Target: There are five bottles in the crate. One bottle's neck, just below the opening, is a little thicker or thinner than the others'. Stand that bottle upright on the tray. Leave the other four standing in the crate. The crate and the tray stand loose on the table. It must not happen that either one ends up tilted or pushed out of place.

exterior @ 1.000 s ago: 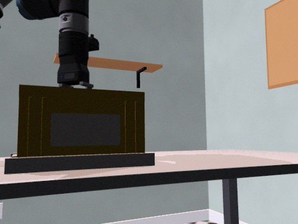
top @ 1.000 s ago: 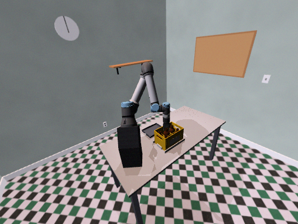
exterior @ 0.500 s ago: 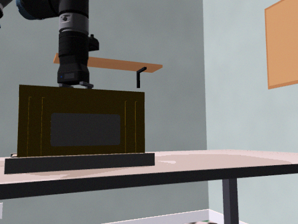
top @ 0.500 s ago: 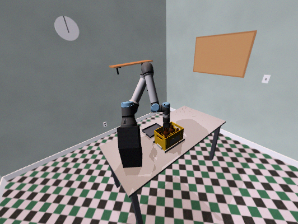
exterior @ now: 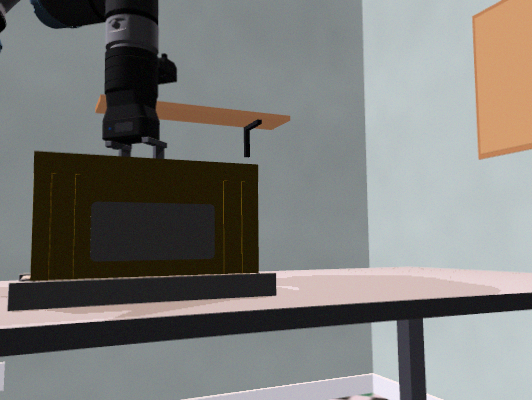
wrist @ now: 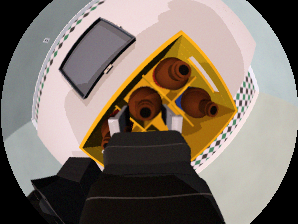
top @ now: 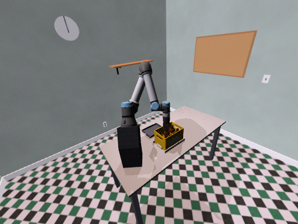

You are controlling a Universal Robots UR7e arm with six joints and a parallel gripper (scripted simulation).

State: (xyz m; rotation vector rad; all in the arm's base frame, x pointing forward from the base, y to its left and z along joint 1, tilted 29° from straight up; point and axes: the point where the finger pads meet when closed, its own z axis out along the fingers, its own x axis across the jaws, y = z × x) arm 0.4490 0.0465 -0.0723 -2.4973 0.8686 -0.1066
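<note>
Right now the crate is 90 mm below my hand and 40 mm to the right of it. Round my hand: dark tray: 240 mm to the left, 160 mm below, 50 mm behind; brown bottle: 90 mm ahead, 80 mm below, 20 mm to the left.
</note>
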